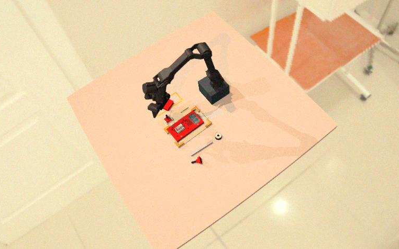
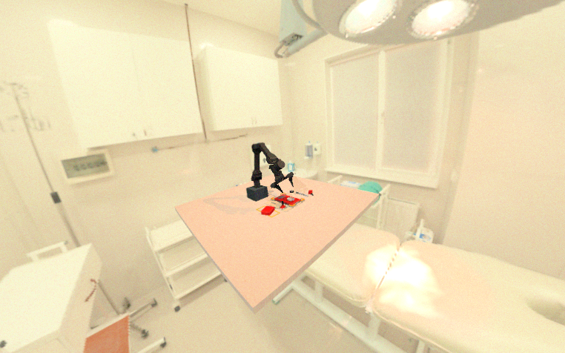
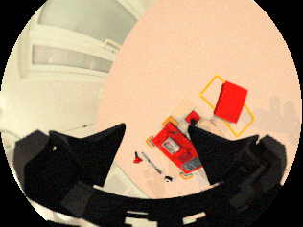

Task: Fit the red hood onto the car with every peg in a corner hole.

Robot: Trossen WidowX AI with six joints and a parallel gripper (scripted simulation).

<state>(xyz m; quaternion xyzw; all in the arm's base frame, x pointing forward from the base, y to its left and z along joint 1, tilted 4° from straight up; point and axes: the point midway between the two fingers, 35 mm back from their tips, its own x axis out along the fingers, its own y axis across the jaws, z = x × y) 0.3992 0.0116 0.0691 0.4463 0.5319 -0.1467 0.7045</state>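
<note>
Right now my gripper tip is 14 cm to the left of the red hood, 14 cm above it and 9 cm past it. Also, from my gripper tip: thin axle rod 26 cm to the left, 15 cm below, 12 cm behind; then wheel 25 cm to the left, 25 cm behind, 15 cm below; then grey engine block 13 cm below, 9 cm to the left, 8 cm behind.
</note>
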